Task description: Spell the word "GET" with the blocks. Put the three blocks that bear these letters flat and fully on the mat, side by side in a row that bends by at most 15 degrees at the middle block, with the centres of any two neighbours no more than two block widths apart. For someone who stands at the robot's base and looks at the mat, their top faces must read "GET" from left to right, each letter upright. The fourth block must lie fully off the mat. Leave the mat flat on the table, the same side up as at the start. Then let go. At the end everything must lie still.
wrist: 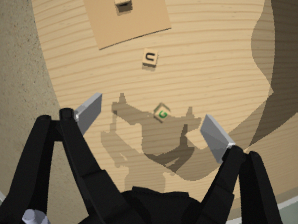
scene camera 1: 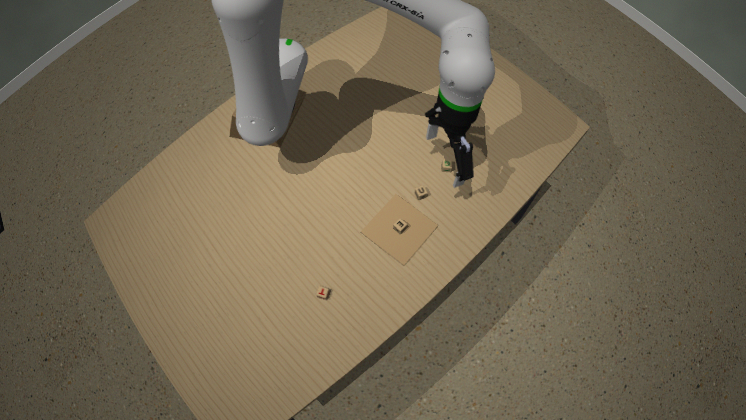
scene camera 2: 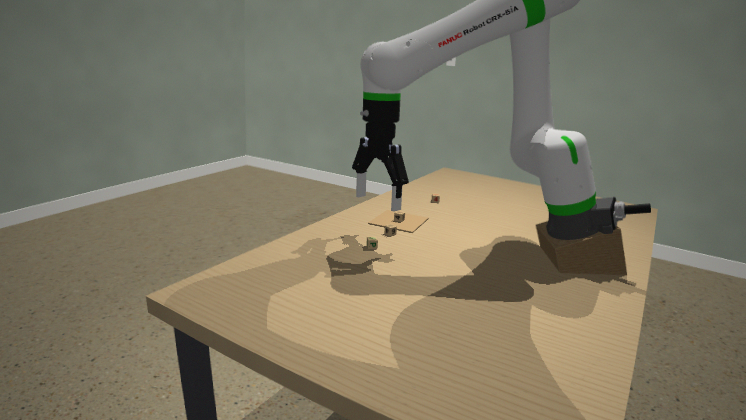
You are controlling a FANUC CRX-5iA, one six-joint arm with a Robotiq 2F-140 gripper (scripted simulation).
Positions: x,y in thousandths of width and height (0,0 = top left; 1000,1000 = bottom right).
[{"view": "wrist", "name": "my gripper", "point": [515,507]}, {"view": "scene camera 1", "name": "my gripper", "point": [596,382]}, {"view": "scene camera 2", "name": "my gripper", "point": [506,485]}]
